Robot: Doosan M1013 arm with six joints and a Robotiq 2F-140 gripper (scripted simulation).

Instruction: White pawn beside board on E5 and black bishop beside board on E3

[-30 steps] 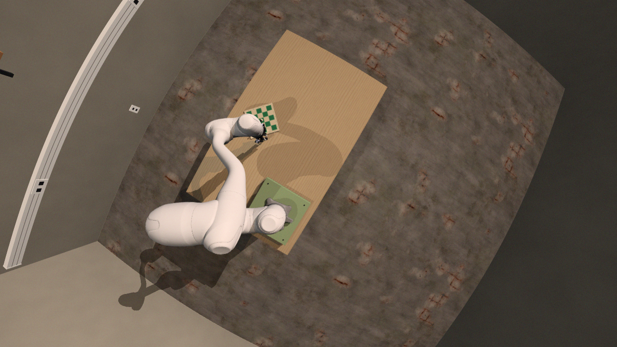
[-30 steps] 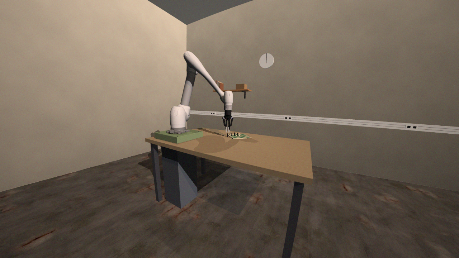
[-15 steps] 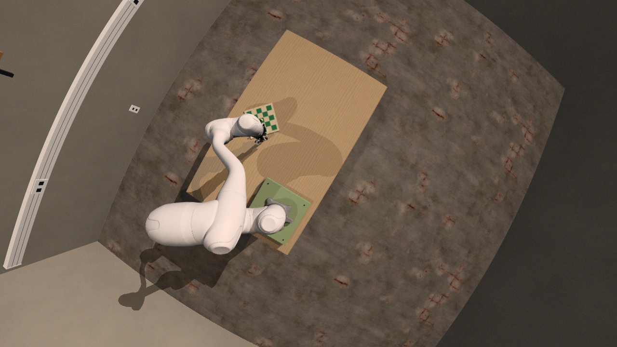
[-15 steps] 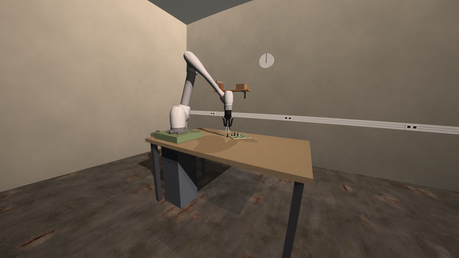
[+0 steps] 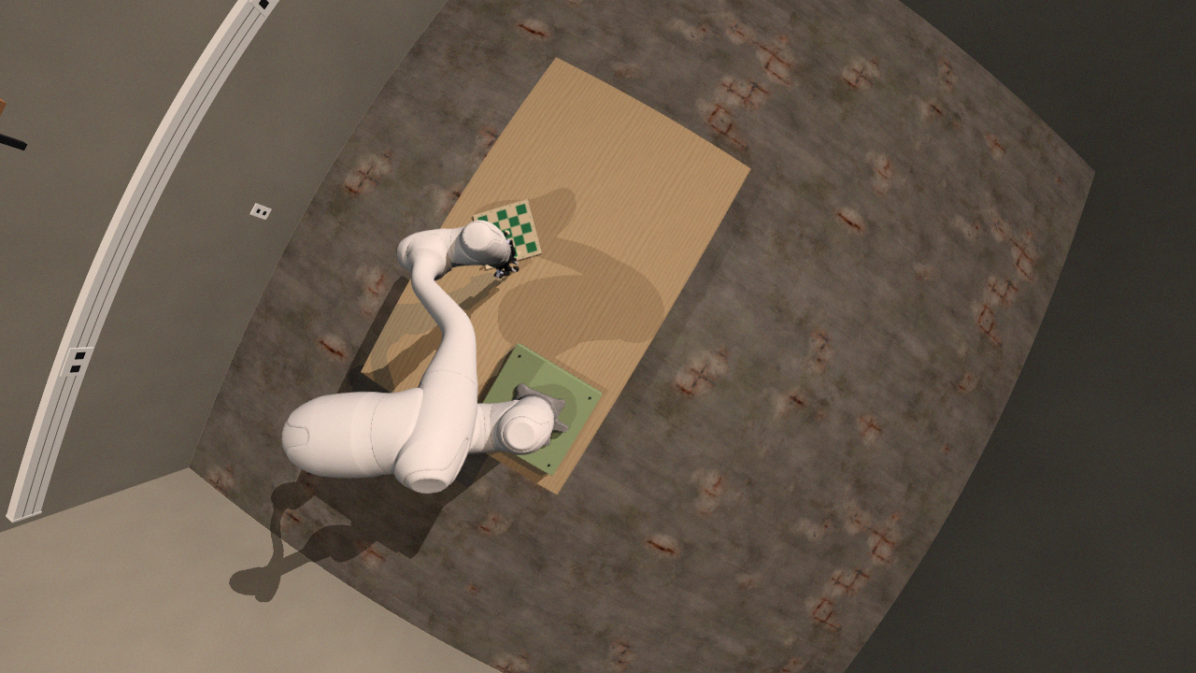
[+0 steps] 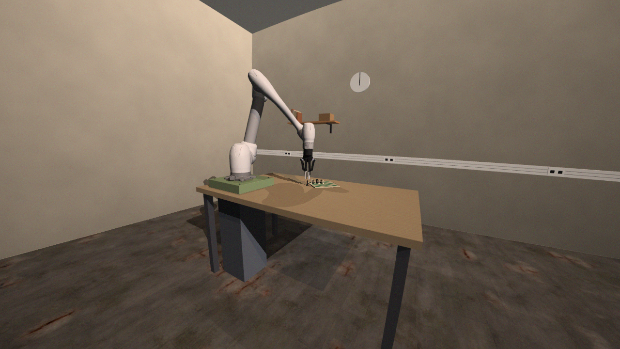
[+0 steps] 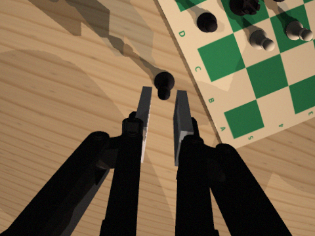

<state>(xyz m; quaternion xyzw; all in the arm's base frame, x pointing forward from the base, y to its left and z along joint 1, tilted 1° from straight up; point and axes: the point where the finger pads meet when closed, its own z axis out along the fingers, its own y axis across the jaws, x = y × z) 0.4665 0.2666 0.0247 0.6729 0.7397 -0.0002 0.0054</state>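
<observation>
Now: the chessboard 11 cm ahead of my hand, 8 cm to the left of it and 8 cm below it.
</observation>
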